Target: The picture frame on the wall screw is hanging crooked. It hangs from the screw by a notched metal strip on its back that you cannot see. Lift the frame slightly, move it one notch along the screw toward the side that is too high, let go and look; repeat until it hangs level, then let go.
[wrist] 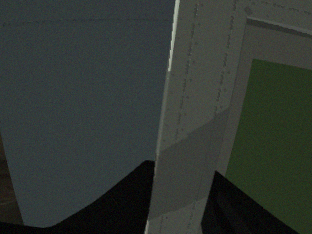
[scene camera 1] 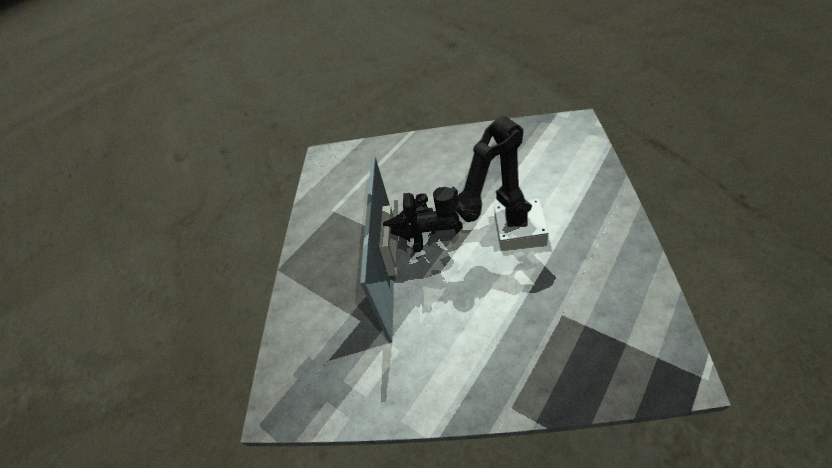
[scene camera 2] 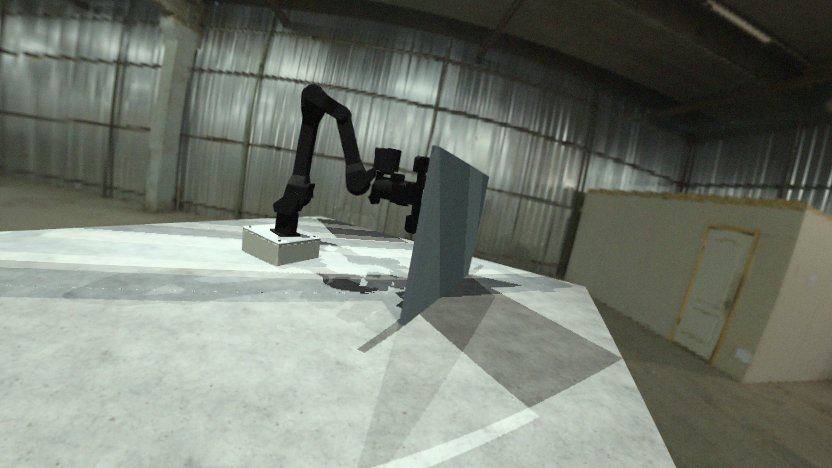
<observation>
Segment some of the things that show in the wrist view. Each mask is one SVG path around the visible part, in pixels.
My gripper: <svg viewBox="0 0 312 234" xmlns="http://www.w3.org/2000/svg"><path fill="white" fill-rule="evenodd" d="M215 170L207 205L205 205L203 221L201 221L201 233L300 234L296 230L289 228L284 222L281 222L280 218L277 220L276 216L272 216L272 213L267 212L267 209L263 209L263 206L253 201L252 197L247 196L243 190L237 189L235 184L232 184L231 181L221 176ZM155 161L145 160L143 164L132 170L128 176L121 178L121 181L117 182L108 192L105 192L99 200L91 202L87 208L80 209L80 212L73 213L71 217L65 218L59 224L48 226L48 228L33 228L33 226L0 222L0 234L143 234L148 220L149 205L151 205L153 178L155 178Z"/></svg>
A picture frame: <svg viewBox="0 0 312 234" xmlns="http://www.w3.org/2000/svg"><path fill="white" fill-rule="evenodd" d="M176 0L171 40L169 40L171 50L169 50L167 78L165 78L163 109L161 109L159 137L157 137L155 178L153 178L151 205L149 205L147 224L145 224L144 234L203 234L201 233L201 221L203 221L205 205L207 205L215 170L221 176L231 181L232 184L235 184L237 189L243 190L247 196L252 197L252 200L263 206L263 209L267 209L267 212L272 213L272 216L276 216L277 220L280 218L280 221L287 224L289 228L296 230L300 234L312 234L312 0Z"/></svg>
</observation>
